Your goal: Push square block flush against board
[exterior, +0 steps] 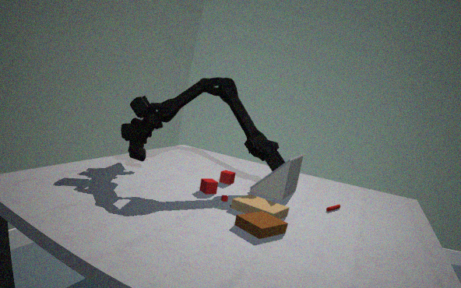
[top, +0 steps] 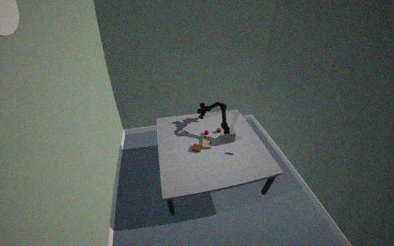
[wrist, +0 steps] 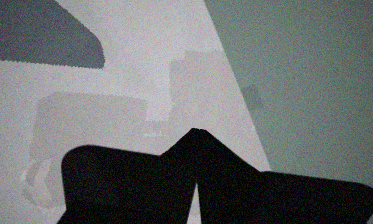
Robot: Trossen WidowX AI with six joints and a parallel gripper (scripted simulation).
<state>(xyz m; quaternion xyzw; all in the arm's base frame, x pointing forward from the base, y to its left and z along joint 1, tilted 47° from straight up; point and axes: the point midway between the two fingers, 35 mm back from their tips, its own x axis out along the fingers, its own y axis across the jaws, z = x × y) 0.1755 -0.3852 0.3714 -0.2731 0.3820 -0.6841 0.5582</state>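
Right now my gripper tip is 23 cm short of the brown square block, 64 cm to the right of it and 2 cm above it. The rest, counted from my gripper tip: tiny red piece: 9 cm ahead, 47 cm to the left, 3 cm below; then tan board: 10 cm ahead, 59 cm to the left, 2 cm below; then red stick: 12 cm behind, 79 cm to the left, 3 cm below.
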